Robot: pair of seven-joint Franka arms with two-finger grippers.
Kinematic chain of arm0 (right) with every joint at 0, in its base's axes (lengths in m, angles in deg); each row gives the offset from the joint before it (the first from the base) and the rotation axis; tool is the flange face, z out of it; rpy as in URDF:
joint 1: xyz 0 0 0.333 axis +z
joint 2: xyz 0 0 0 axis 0.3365 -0.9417 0
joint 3: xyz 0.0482 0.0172 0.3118 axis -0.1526 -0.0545 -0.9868
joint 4: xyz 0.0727 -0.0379 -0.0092 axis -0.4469 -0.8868 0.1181
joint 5: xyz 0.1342 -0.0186 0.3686 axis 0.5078 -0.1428 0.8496
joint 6: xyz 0 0 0 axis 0.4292 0.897 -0.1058
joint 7: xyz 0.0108 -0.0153 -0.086 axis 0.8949 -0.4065 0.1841
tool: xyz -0.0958 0.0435 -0.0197 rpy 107.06 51.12 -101
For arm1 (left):
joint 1: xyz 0 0 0.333 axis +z
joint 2: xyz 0 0 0 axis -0.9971 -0.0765 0
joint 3: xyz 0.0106 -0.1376 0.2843 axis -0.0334 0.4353 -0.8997
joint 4: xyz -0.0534 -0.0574 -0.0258 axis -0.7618 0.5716 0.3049
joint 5: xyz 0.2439 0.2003 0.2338 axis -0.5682 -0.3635 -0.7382
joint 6: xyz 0 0 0 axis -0.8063 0.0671 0.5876
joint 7: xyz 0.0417 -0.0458 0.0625 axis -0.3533 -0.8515 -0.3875
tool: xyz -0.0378 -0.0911 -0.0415 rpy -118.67 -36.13 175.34
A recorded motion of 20 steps. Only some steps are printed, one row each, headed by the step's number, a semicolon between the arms.
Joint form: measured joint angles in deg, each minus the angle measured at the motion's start. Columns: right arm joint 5, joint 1, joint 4, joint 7, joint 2, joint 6, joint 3; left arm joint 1, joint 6, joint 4, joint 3, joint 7, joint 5, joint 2.
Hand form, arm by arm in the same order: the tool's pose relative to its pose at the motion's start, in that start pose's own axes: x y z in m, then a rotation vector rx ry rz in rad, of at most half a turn. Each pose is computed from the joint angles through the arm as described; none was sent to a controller.
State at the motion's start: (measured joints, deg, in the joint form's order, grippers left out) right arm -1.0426 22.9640 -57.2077 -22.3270 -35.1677 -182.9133 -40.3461; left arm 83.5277 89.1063 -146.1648 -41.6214 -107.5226 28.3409 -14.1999
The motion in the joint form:
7: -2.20 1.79 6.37 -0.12 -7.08 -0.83 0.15; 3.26 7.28 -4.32 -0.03 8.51 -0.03 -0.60
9: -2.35 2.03 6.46 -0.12 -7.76 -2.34 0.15; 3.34 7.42 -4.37 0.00 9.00 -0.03 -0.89
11: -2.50 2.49 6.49 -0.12 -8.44 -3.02 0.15; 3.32 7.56 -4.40 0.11 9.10 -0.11 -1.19
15: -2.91 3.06 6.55 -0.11 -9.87 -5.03 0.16; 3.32 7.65 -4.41 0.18 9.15 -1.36 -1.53
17: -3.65 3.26 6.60 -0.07 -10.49 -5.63 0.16; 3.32 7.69 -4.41 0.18 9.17 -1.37 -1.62
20: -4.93 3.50 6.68 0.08 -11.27 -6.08 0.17; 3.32 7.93 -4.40 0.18 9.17 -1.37 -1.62
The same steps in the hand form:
7: -0.0164 -0.0253 0.0397 -0.0142 0.0294 -0.0663; -0.0005 -0.0375 0.0309 -0.0142 0.0369 0.0975
9: -0.0193 -0.0280 0.0451 -0.0015 0.0400 -0.0740; -0.0010 -0.0381 0.0346 -0.0142 0.0334 0.1053
11: -0.0257 -0.0306 0.0520 -0.0008 0.0415 -0.0853; -0.0018 -0.0366 0.0381 -0.0143 0.0302 0.1100
15: -0.0343 -0.0337 0.0658 0.0073 0.0516 -0.1039; -0.0024 -0.0361 0.0421 0.0008 0.0290 0.1270
17: -0.0378 -0.0343 0.0721 0.0035 0.0588 -0.1193; -0.0025 -0.0360 0.0431 0.0009 0.0281 0.1276
20: -0.0424 -0.0344 0.0804 -0.0077 0.0683 -0.1448; -0.0021 -0.0359 0.0427 0.0000 0.0324 0.1276

